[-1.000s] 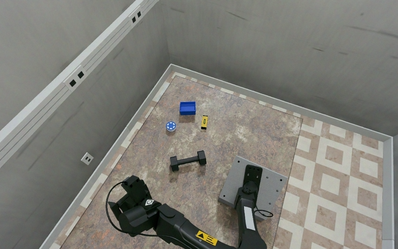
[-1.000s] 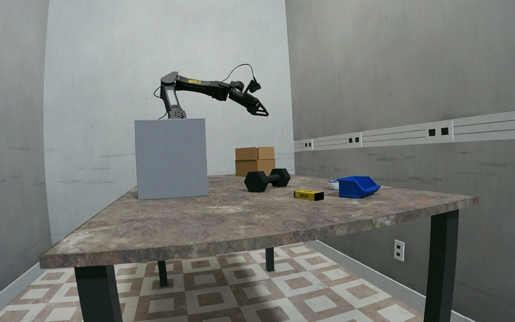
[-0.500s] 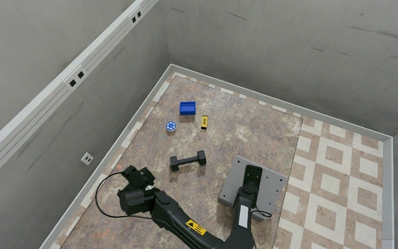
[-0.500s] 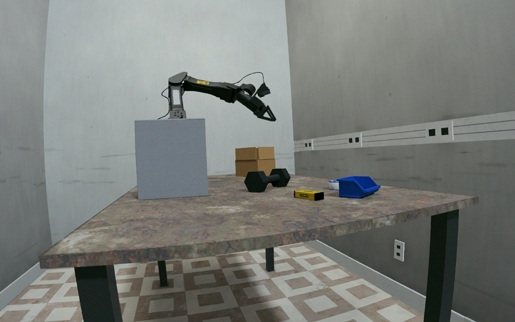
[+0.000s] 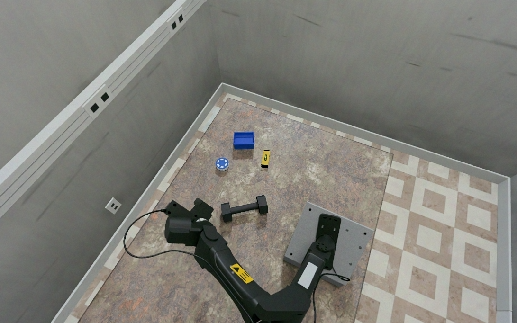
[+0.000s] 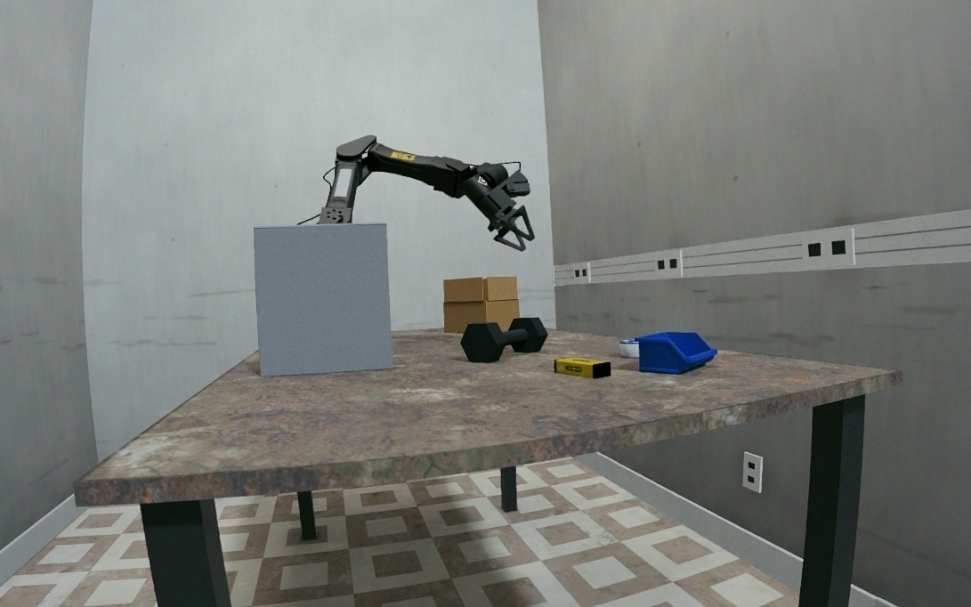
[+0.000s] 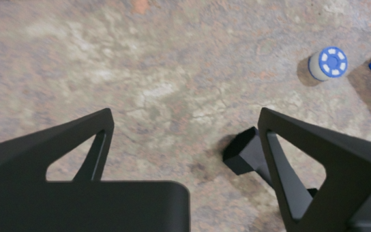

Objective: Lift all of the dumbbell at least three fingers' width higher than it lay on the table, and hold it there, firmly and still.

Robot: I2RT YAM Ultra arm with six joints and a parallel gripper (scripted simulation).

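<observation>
My hand is 140 mm past the black dumbbell, 150 mm to the left of it and 210 mm above it. From my hand the other things lie so: blue bin 30 mm behind, 490 mm to the right, 220 mm below; cardboard box 100 mm ahead, 490 mm to the left, 170 mm below; white round object 30 mm ahead, 340 mm to the right, 230 mm below.
</observation>
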